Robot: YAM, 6 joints.
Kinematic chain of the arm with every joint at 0, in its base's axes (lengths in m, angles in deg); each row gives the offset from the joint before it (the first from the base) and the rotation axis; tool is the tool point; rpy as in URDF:
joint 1: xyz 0 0 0.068 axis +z
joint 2: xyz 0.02 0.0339 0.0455 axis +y
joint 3: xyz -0.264 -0.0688 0 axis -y
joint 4: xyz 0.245 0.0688 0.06 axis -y
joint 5: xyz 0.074 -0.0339 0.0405 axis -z
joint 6: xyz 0.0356 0 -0.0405 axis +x
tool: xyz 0 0 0 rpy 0 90 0
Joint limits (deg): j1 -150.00..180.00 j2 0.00..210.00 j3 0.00..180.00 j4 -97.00..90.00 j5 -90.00..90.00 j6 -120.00..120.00
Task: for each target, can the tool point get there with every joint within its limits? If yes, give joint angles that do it. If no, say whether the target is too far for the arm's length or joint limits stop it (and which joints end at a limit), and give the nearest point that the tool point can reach.
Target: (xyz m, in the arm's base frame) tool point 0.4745 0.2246 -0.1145
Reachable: yes | joints 26.32 174.87 124.42 -18.06 14.73 89.56
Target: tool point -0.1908 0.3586 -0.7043
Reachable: no: too far | nearest point -0.1548 0.2910 -0.3712 | short by 0.342 m
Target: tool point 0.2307 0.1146 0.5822
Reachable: yes | joints 31.36 79.32 101.62 14.37 38.55 15.76
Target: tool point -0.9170 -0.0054 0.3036
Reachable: no: too far | nearest point -0.6322 -0.0006 0.2433 | short by 0.291 m
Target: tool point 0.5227 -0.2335 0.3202
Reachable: yes | joints -25.16 137.83 132.92 -0.03 -17.74 -78.93
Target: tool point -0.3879 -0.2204 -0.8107
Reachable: no: too far | nearest point -0.2912 -0.1679 -0.3696 | short by 0.455 m
